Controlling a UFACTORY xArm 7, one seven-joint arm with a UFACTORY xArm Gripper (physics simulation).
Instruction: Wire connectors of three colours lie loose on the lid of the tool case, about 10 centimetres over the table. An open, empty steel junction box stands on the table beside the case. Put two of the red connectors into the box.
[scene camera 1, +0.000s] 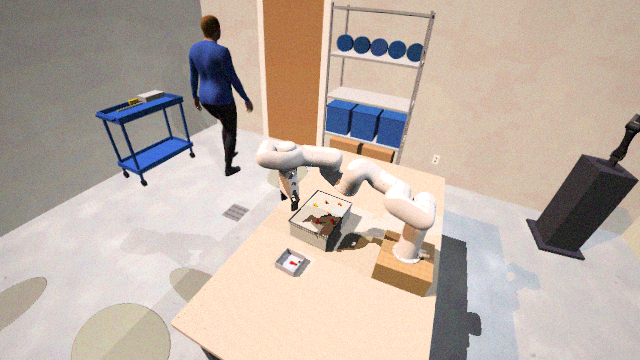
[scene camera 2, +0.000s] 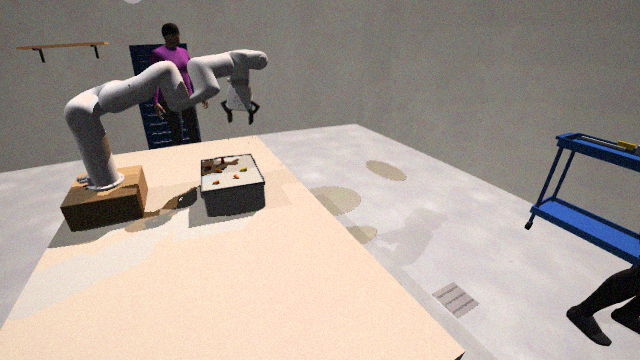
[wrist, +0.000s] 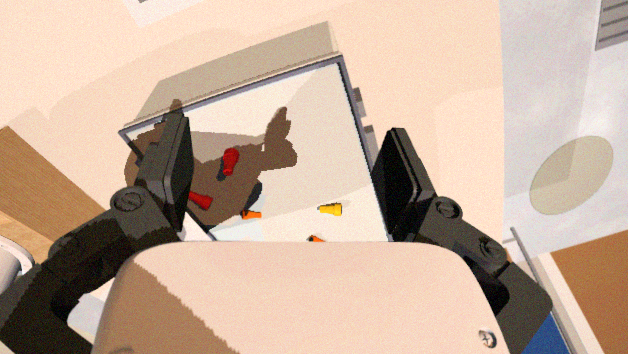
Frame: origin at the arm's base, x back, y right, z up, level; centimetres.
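Seen in the pictures: gripper, between the fingertips: (scene camera 1: 289, 205) (scene camera 2: 240, 123) (wrist: 288, 145); arm's base, origin of its link: (scene camera 1: 406, 253) (scene camera 2: 106, 182).
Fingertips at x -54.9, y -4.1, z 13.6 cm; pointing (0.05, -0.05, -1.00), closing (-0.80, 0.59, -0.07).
Offsets run from my fingertips to a thing's top centre. Level surfaces: height alone.
My gripper (scene camera 1: 289, 201) (scene camera 2: 240, 121) (wrist: 288, 145) is open and empty, above the tool case @(dx +10.2, dy +16.5, dz -13.5 cm) (scene camera 1: 307, 236) (scene camera 2: 235, 201) (wrist: 250, 65), pointing down. One red connector @(dx +11.3, dy +7.6, dz -11.1 cm) (wrist: 230, 161) lies in shadow on the lid (scene camera 2: 251, 181) (wrist: 320, 100), seen between the fingers in the wrist view. A second red connector @(dx +18.0, dy +10.7, dz -12.3 cm) (wrist: 201, 200) lies beside the left finger's pad in that view, partly hidden by it. The open steel junction box @(dx +5.9, dy -12.6, dz -20.3 cm) (scene camera 1: 283, 269) stands on the table beside the case, with a red connector @(dx +7.0, dy -12.2, dz -22.4 cm) (scene camera 1: 293, 263) inside. The box does not show in scene camera 2's view.
A yellow connector @(dx +6.1, dy +19.4, dz -12.4 cm) (scene camera 1: 315, 204) (scene camera 2: 243, 170) (wrist: 331, 209) and orange connectors (wrist: 252, 215) (scene camera 2: 236, 176) lie on the lid. The arm's wooden base block (scene camera 1: 402, 277) (scene camera 2: 102, 212) stands on the table @(dz -24.2 cm) (scene camera 1: 320, 320). A person in blue (scene camera 1: 212, 75) is beyond the table, near a blue cart (scene camera 1: 155, 157).
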